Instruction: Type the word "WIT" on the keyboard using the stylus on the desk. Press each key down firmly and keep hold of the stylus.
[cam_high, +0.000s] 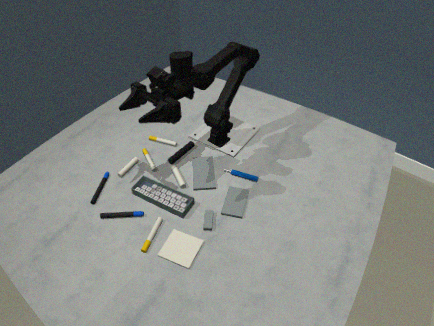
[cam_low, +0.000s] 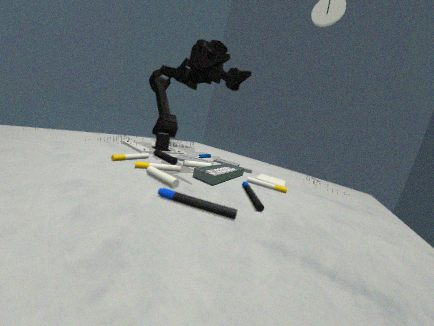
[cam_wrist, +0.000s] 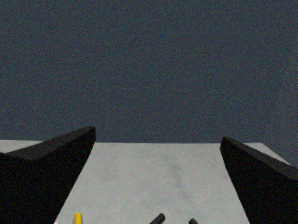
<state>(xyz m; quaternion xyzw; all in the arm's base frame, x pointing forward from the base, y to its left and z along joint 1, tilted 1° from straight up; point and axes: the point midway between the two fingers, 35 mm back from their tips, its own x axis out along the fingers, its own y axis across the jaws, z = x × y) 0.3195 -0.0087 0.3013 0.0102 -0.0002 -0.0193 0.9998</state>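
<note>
Right now my gripper tip is 30 cm above the blue stylus, 25 cm past it and 16 cm to the right of it. Round my gripper tip: white pad 31 cm below, 22 cm to the left, 7 cm ahead; thin grey tip 30 cm below, 24 cm behind, 13 cm to the left; small grey block 30 cm below, 21 cm to the left, 5 cm behind.
</note>
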